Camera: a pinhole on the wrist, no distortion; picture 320 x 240 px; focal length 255.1 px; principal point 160.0 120.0 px. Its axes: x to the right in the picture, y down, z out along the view. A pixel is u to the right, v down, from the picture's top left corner.
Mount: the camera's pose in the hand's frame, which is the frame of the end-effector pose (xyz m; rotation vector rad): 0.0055 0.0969 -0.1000 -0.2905 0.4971 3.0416
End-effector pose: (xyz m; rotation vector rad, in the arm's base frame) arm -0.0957 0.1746 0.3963 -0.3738 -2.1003 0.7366
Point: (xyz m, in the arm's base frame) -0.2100 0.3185 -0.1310
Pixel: 224.7 21.7
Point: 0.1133 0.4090 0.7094
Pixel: behind the camera
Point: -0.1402 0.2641 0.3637
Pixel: outside the picture
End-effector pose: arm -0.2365 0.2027 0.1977 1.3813 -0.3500 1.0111
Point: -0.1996 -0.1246 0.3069
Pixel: 126.1 213.9
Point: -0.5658 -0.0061 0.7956
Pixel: outside the picture
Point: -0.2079 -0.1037 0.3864
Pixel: 89.5 177.4
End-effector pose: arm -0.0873 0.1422 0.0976 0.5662 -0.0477 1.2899
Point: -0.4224 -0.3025 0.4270
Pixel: 285.0 91.2
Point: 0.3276 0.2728 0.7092
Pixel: outside the picture
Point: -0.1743 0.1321 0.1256
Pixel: 185.4 229.6
